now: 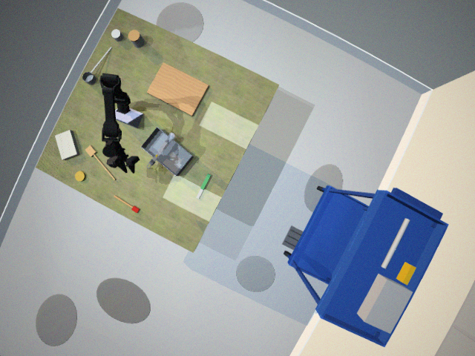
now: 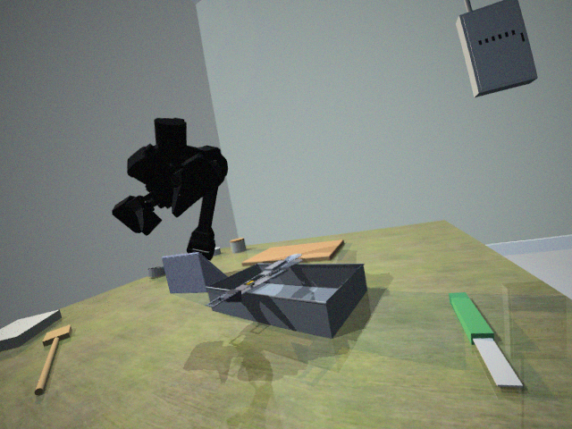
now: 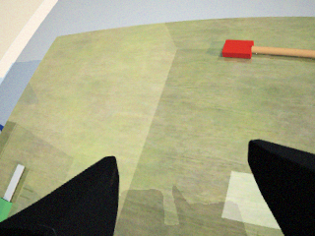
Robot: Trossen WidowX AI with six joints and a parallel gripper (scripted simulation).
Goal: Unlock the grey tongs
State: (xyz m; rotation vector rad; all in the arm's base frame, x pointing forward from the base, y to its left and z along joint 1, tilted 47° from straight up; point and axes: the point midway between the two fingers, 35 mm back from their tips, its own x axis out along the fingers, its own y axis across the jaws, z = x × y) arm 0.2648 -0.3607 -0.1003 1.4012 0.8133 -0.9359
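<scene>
The yellow lock piece lies 15 cm below my gripper tip, 14 cm to the left of it and 5 cm ahead of it. The rest, counted from my gripper tip: red-headed tool 25 cm to the right, 21 cm below, 4 cm behind; roasting tin 19 cm to the left, 18 cm below, 9 cm ahead; green-handled knife 39 cm ahead, 20 cm below, 4 cm to the left.
</scene>
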